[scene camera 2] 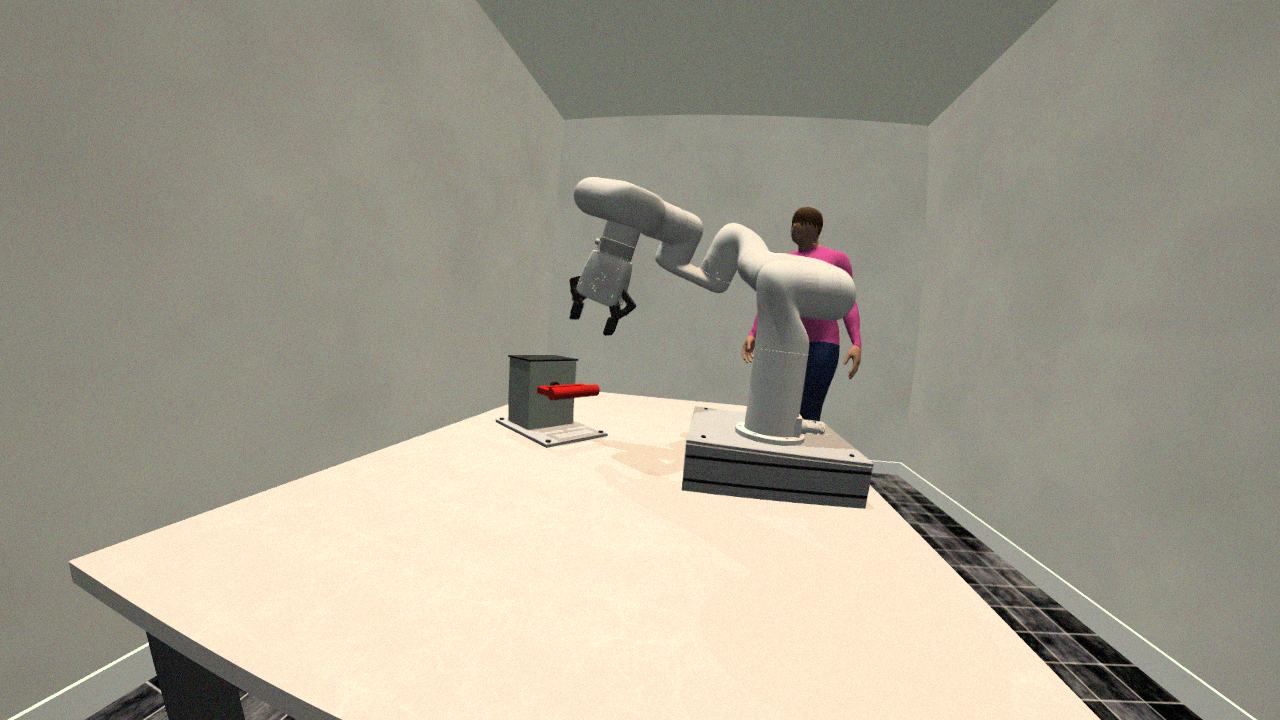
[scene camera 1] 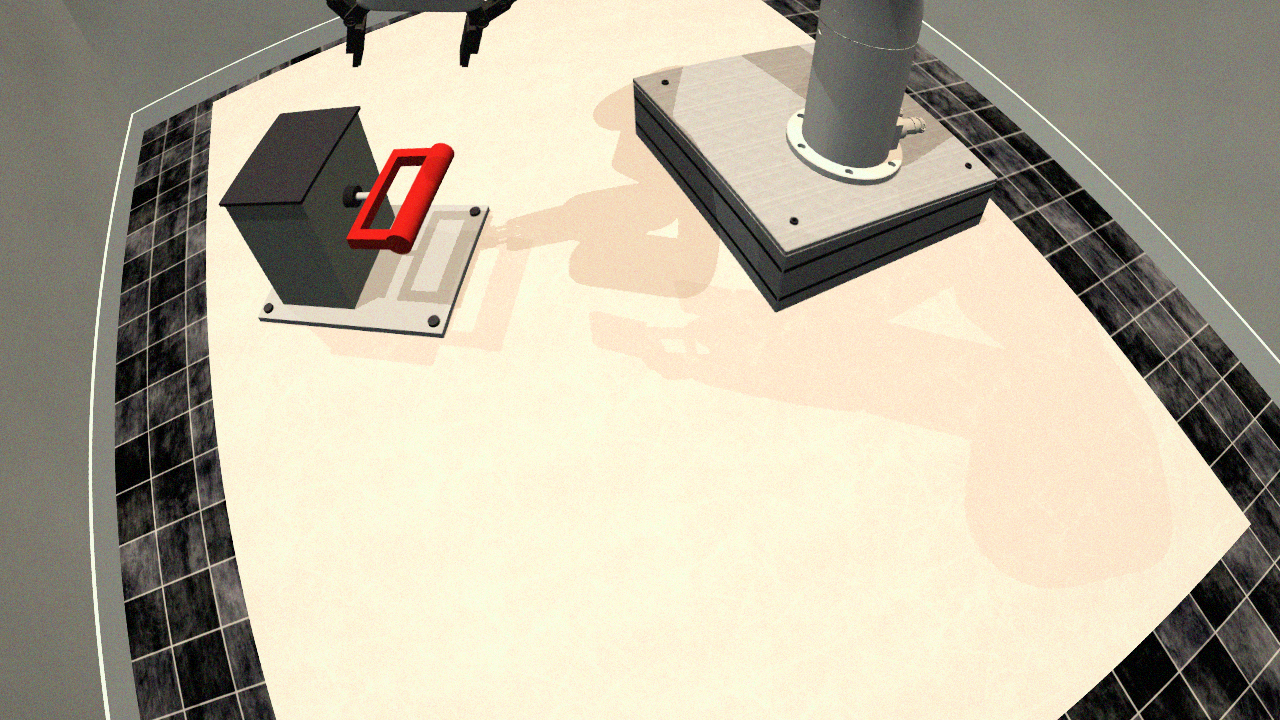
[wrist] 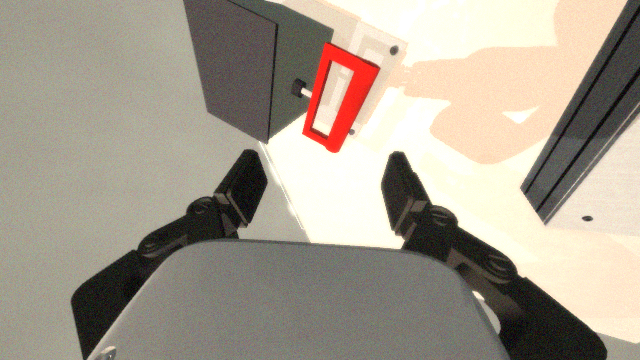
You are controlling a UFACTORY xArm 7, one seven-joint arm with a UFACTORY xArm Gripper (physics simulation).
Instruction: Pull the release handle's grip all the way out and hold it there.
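Note:
The red release handle is a rectangular frame whose thick round grip bar (scene camera 1: 423, 198) (scene camera 2: 574, 391) (wrist: 354, 106) is on the side away from the dark grey box (scene camera 1: 308, 237) (scene camera 2: 529, 394) (wrist: 295, 65). A short pale rod (scene camera 1: 362, 195) (wrist: 306, 93) joins the frame to a black collar on the box's side. The handle lies about level, above the base plate. My gripper (scene camera 1: 409, 62) (scene camera 2: 593, 324) (wrist: 322, 167) is open and empty. It hangs above the box and handle, apart from both. In the wrist view the handle shows beyond the fingertips, between their lines.
The box stands on a light base plate (scene camera 1: 358, 317) (scene camera 2: 547, 440) with dark bolts at its corners. The arm's pedestal (scene camera 1: 716, 134) (scene camera 2: 776, 474) (wrist: 582, 145) stands to the right of the handle on the table (scene camera 1: 581, 537) (scene camera 2: 447, 555). A person (scene camera 2: 827, 331) in a pink top stands behind the arm.

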